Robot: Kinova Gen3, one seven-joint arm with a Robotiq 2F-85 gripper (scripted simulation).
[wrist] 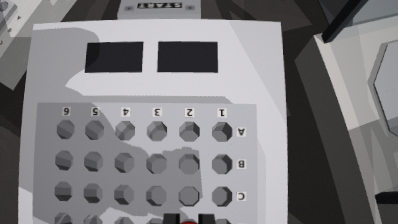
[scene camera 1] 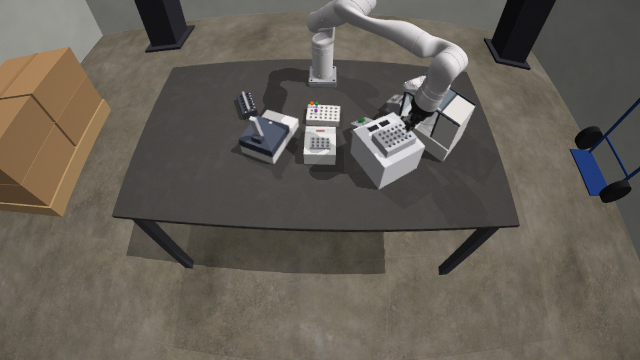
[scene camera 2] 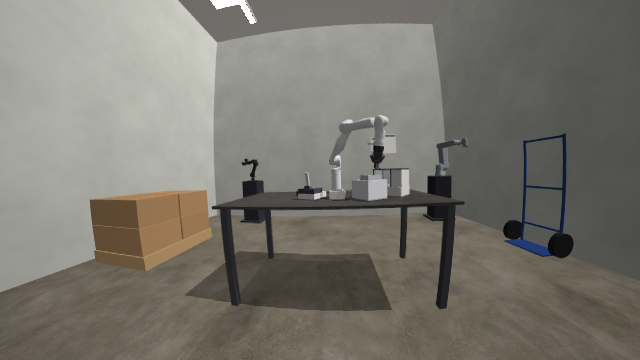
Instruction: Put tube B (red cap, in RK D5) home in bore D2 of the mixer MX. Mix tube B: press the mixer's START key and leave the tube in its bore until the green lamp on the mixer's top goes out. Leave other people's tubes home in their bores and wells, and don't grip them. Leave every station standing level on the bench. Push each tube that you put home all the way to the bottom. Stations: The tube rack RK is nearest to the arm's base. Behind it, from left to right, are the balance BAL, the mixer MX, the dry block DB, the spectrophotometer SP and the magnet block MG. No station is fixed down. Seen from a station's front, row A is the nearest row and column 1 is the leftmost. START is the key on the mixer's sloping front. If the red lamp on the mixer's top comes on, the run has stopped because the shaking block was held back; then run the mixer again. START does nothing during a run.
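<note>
There is a spectrophotometer SP (scene camera 1: 276, 134) here, though in the wrist view it is out of frame. I can see a grey bore block (scene camera 1: 398, 142), and the wrist view shows this block too (wrist: 68, 153). A balance BAL (scene camera 1: 437, 132) is here as well, and the wrist view also shows the balance BAL (wrist: 341, 69).
</note>
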